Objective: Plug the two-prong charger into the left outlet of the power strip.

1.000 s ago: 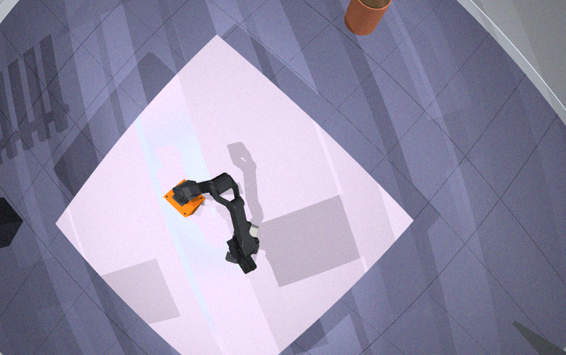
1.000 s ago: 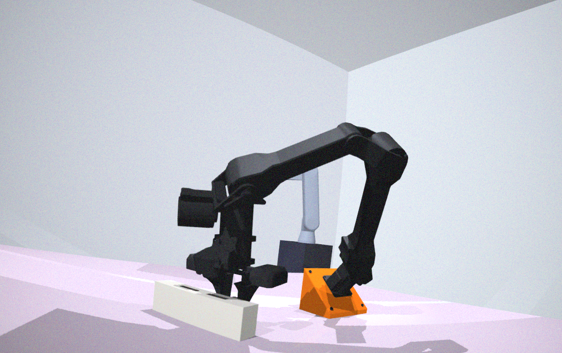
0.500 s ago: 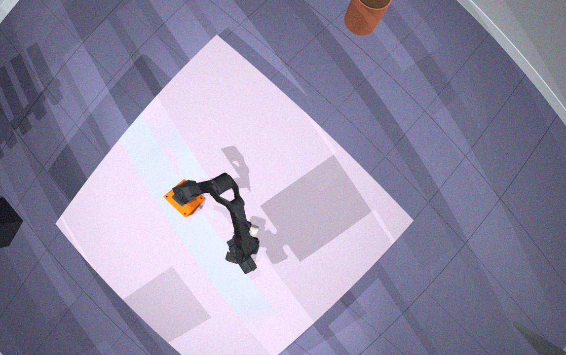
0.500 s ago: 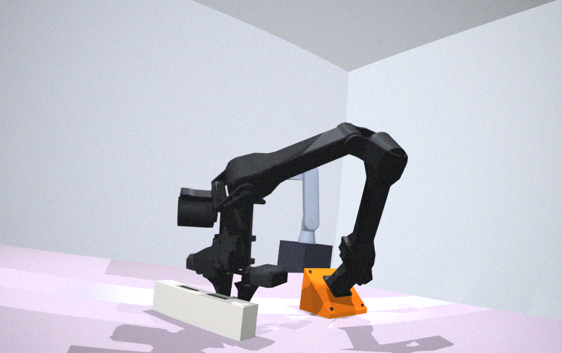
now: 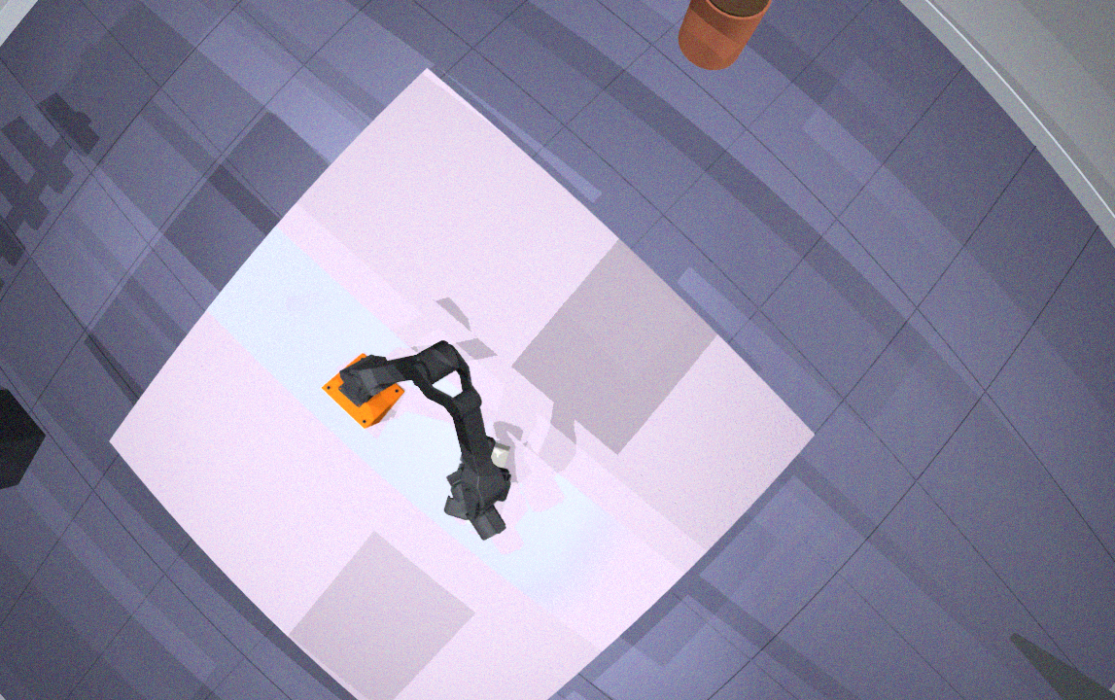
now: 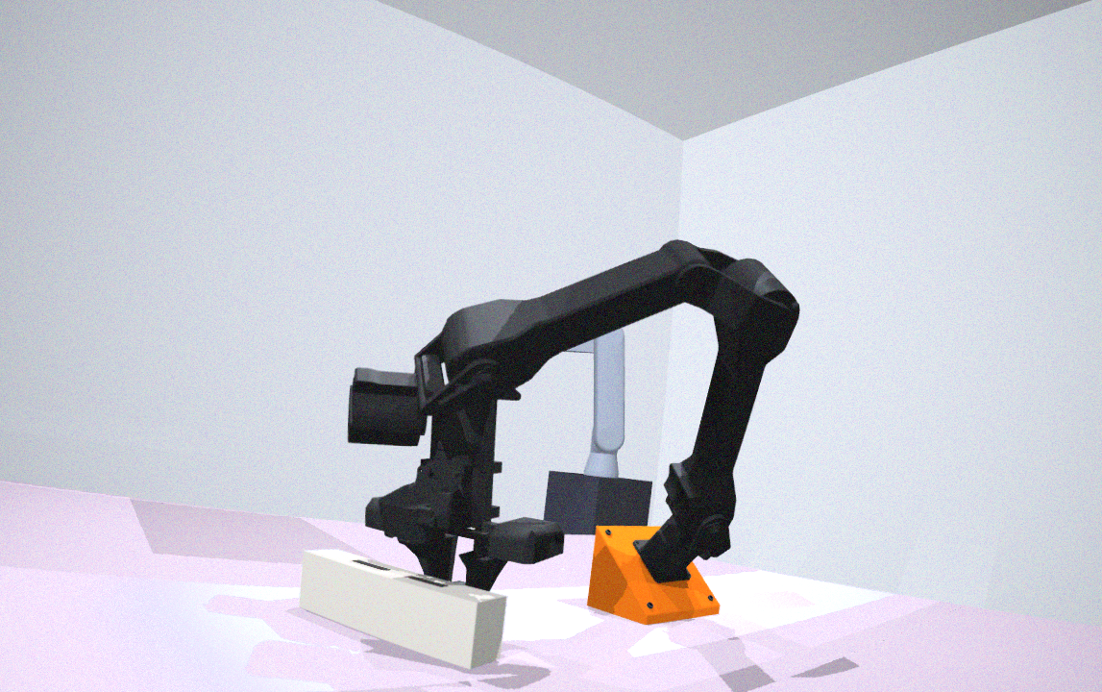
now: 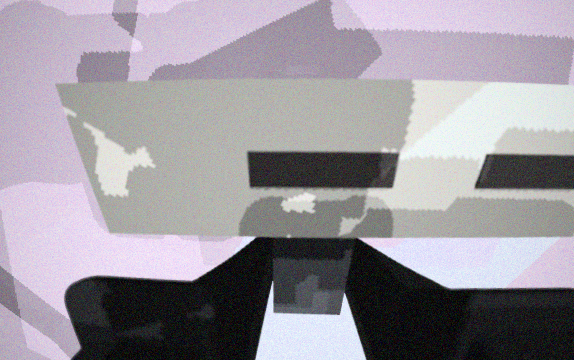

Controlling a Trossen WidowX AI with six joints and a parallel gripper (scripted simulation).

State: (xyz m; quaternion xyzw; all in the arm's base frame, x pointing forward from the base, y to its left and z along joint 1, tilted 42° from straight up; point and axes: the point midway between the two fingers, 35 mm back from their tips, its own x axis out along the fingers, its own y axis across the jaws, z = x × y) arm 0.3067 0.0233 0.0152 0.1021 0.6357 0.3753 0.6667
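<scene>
Now: the two-prong charger 20 mm ahead of my gripper tip, 10 mm to the left of it and 10 mm above it.
</scene>
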